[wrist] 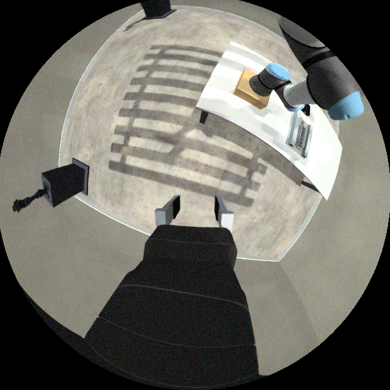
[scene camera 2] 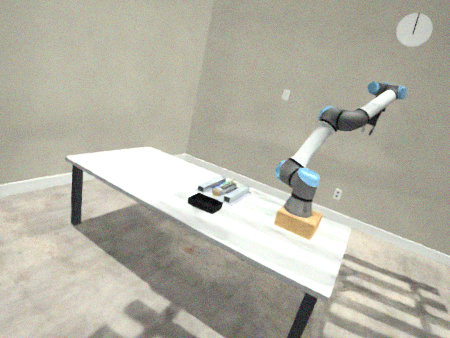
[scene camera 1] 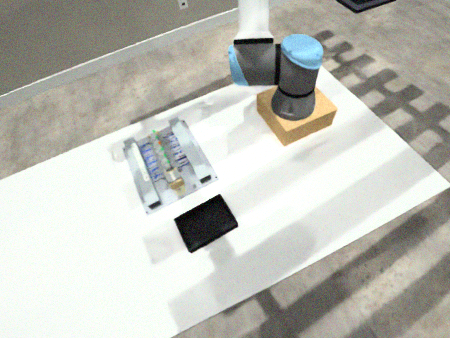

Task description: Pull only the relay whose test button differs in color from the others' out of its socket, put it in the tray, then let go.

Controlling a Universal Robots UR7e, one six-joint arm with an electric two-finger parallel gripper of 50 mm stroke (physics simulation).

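Places are measured from the arm's base along level axes (x right, y ahead, z up), in metres.
Pixels of known places: gripper, fingertip midpoint: (scene camera 2: 365, 133); arm's base, origin of the base link: (scene camera 2: 297, 211) (scene camera 1: 292, 104).
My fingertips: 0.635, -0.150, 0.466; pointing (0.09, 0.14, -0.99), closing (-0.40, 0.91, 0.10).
Ahead of a thing's pixels: the offset from my fingertips to its top centre, as dx, dy, dz. "spot": to the spot under its first point.
A row of small relays with coloured tops stands between two grey ducts on the panel @[spot: -0.752, +0.676, -0.550] (scene camera 1: 167, 200). In scene camera 1 one relay @[-0.533, +0.643, -0.483] (scene camera 1: 160, 142) has an orange-red button; several others show green. The relays are tiny and blurred here, and in the other views their buttons cannot be told apart. The black tray @[spot: -0.938, +0.582, -0.537] (scene camera 1: 212, 239) (scene camera 2: 201, 205) stands on the table beside the panel's near end; its inside is too dark to make out. My gripper (wrist: 197, 202) is open with nothing between its fingers. In scene camera 2 the gripper (scene camera 2: 368, 130) hangs high, off beyond the table, far from relays and tray.
The grey ducts @[-0.596, +0.545, -0.510] (scene camera 1: 194, 150) (scene camera 2: 237, 194) rise along both sides of the relay row, with blue and dark wires beside it. A tan block (scene camera 1: 306, 127) (scene camera 2: 295, 225) (wrist: 248, 95) carries the arm's base. A tan piece @[spot: -0.725, +0.627, -0.521] (scene camera 1: 176, 184) sits at the row's near end.
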